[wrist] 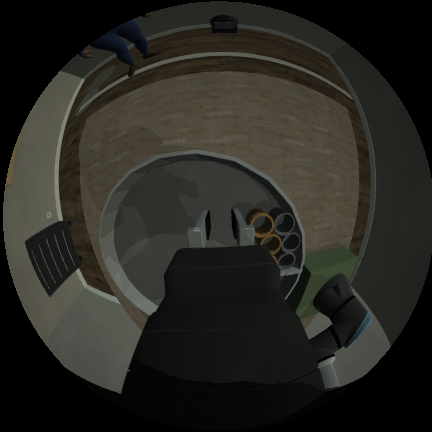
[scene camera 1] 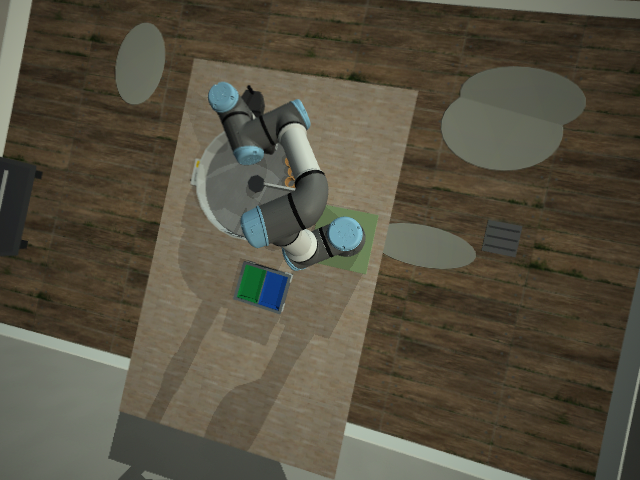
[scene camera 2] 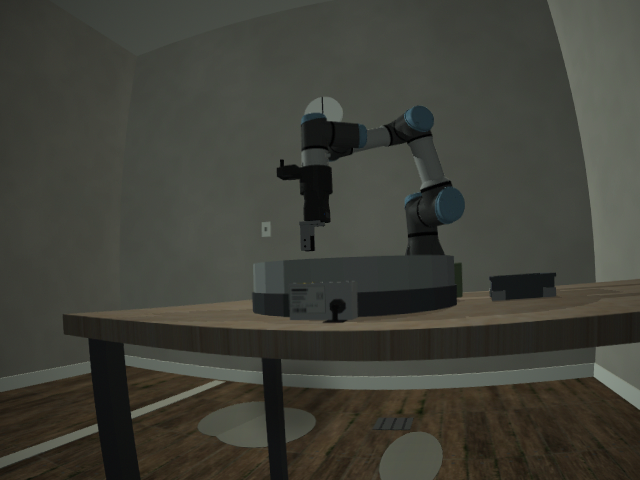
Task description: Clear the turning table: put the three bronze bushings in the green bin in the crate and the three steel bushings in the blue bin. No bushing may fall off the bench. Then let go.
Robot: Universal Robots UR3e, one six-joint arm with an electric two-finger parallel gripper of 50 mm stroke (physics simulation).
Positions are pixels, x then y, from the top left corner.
Scene:
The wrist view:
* my gripper: 220, 218
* turning table: 143, 222
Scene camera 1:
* turning table: 226, 189
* crate: 260, 286
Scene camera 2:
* my gripper: 308, 250
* turning table: 339, 289
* crate: 535, 285

